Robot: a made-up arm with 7 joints. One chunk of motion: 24 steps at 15 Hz.
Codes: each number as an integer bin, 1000 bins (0 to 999) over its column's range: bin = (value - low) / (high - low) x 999, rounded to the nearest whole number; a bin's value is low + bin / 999 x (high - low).
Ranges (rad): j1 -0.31..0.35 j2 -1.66..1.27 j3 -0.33..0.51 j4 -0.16..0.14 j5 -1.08..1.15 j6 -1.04..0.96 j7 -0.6..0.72
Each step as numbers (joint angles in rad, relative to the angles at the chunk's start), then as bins.
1 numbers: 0.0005 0.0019 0.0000 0.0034 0.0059 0.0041 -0.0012
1 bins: 470 567 392 544 486 522 453
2 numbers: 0.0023 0.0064 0.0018 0.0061 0.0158 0.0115 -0.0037
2 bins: 473 568 395 553 491 525 451
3 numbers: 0.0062 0.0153 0.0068 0.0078 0.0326 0.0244 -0.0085
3 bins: 479 571 401 559 498 532 448
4 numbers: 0.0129 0.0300 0.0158 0.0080 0.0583 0.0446 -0.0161
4 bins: 489 576 411 559 510 542 442
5 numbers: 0.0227 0.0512 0.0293 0.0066 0.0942 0.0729 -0.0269
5 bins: 504 583 427 555 526 556 434
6 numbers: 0.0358 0.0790 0.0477 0.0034 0.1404 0.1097 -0.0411
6 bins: 523 593 449 544 547 574 423
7 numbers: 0.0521 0.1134 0.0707 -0.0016 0.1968 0.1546 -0.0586
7 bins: 548 605 477 527 572 597 410
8 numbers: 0.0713 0.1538 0.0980 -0.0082 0.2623 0.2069 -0.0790
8 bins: 577 618 509 505 601 623 394
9 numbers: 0.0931 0.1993 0.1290 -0.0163 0.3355 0.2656 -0.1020
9 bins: 610 634 546 479 634 652 377
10 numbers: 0.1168 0.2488 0.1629 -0.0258 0.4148 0.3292 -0.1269
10 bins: 646 651 586 447 670 684 358
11 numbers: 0.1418 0.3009 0.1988 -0.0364 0.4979 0.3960 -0.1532
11 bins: 684 669 629 412 707 717 338
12 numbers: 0.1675 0.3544 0.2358 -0.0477 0.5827 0.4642 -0.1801
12 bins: 723 687 673 374 745 751 318
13 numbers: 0.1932 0.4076 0.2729 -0.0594 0.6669 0.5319 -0.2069
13 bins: 762 705 717 335 783 785 298
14 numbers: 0.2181 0.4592 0.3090 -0.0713 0.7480 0.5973 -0.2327
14 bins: 799 723 760 295 819 818 278
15 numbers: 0.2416 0.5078 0.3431 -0.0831 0.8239 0.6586 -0.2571
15 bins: 835 739 801 256 853 848 260
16 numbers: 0.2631 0.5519 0.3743 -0.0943 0.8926 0.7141 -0.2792
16 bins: 867 754 838 219 884 876 243
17 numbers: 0.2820 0.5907 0.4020 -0.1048 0.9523 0.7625 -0.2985
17 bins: 896 767 871 184 910 900 228
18 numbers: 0.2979 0.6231 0.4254 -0.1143 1.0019 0.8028 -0.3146
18 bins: 920 778 898 152 933 920 216
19 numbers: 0.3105 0.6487 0.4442 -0.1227 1.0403 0.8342 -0.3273
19 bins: 939 787 921 124 950 936 206
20 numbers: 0.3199 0.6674 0.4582 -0.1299 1.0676 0.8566 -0.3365
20 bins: 953 794 937 100 962 947 199
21 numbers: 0.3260 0.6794 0.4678 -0.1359 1.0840 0.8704 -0.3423
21 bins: 963 798 949 80 969 954 195
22 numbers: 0.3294 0.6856 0.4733 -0.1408 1.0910 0.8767 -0.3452
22 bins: 968 800 955 64 973 957 193
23 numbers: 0.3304 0.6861 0.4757 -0.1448 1.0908 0.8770 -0.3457
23 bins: 969 800 958 51 972 958 192
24 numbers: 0.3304 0.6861 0.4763 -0.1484 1.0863 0.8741 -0.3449
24 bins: 969 800 959 39 970 956 193
